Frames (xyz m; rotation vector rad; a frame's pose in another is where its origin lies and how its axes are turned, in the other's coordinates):
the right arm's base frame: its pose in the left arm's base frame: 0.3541 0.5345 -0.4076 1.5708 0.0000 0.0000
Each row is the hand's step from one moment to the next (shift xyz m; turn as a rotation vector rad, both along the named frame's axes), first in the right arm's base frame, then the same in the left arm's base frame.
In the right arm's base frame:
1: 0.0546 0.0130 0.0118 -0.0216 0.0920 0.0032
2: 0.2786 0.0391 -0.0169 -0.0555 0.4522 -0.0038
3: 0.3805 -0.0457 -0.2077 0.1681 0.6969 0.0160
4: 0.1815 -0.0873 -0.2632 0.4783 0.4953 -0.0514
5: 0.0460 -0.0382 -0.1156 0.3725 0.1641 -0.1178
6: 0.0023 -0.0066 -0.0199 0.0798 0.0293 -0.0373
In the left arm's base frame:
1: 0.0546 -0.0118 0.0130 -0.0216 -0.0032 0.0920
2: 0.2786 0.0169 0.0391 -0.0555 0.0038 0.4522
3: 0.3805 0.2077 -0.0457 0.1681 -0.0160 0.6969
4: 0.1815 0.2632 -0.0873 0.4783 0.0514 0.4953
5: 0.0460 0.1156 -0.0382 0.3725 0.1178 0.1641
6: 0.0023 0.0199 -0.0066 0.0798 0.0373 0.0293

